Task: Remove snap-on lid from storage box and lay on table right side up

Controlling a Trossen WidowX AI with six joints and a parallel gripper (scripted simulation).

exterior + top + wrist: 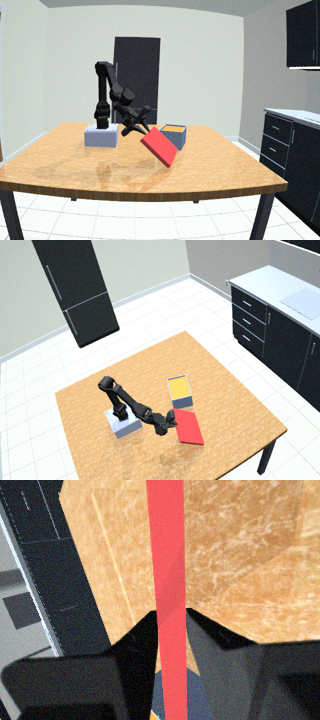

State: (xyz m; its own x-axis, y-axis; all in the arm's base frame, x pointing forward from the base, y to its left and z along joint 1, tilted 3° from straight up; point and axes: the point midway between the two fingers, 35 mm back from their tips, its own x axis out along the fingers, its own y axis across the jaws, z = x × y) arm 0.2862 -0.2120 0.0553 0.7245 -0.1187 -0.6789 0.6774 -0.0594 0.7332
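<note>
Right now the lid is 6 cm ahead of my gripper tip and 5 cm below it. Round my gripper tip: storage box 31 cm to the left, 11 cm ahead, 8 cm below.
</note>
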